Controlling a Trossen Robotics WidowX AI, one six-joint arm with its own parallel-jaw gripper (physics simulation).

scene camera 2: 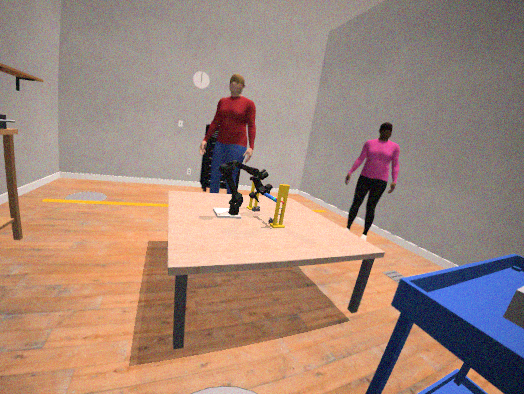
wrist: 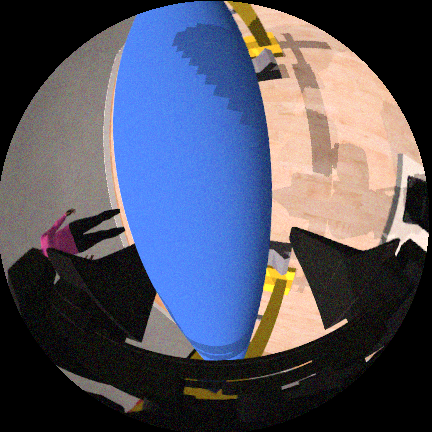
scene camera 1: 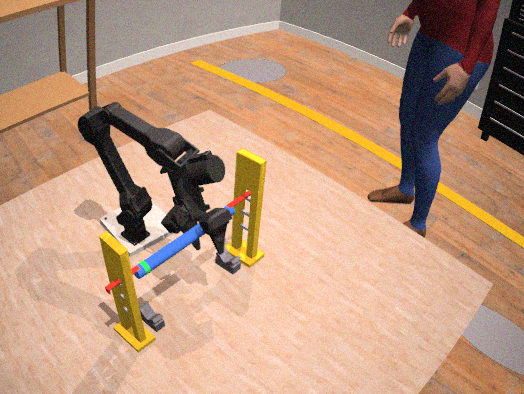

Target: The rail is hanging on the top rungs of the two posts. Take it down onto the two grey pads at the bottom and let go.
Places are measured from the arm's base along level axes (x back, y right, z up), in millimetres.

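Pixels of known places: gripper, between the fingertips: (scene camera 2: 264, 200) (scene camera 1: 209, 251); arm's base, origin of its link: (scene camera 2: 233, 213) (scene camera 1: 135, 234).
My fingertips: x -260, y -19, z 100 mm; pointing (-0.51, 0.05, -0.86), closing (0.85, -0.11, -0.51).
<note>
Ahead of a thing's pixels: the offset from my fingertips to its top centre.
The blue rail @[dx +23, dy +56, dz +73 mm] (scene camera 1: 170, 248) (scene camera 2: 270, 196) (wrist: 193, 181) hangs on the red top rungs of the two yellow posts, the near post @[dx +21, dy +254, dz +182 mm] (scene camera 1: 124, 289) (scene camera 2: 281, 205) and the far post @[dx +10, dy -146, dz +182 mm] (scene camera 1: 250, 195) (scene camera 2: 253, 199). Its green band sits near the near post. My gripper (scene camera 1: 208, 240) (scene camera 2: 262, 192) (wrist: 233, 234) is open and straddles the rail close to the far post, one finger on each side. In the wrist view the rail fills the gap without touching the fingers. Two grey pads lie on the table below, one by the far post @[dx +12, dy -84, dz -74 mm] (scene camera 1: 229, 262) (wrist: 278, 255) and one by the near post @[dx +19, dy +192, dz -74 mm] (scene camera 1: 152, 317) (wrist: 264, 60).
The arm's white base plate (scene camera 1: 109, 223) lies behind the rail. A person in red (scene camera 1: 424, 117) (scene camera 2: 233, 129) stands beside the table (scene camera 2: 260, 266), and a person in pink (scene camera 2: 375, 172) stands further off. A blue cart (scene camera 2: 428, 305) is at the right.
</note>
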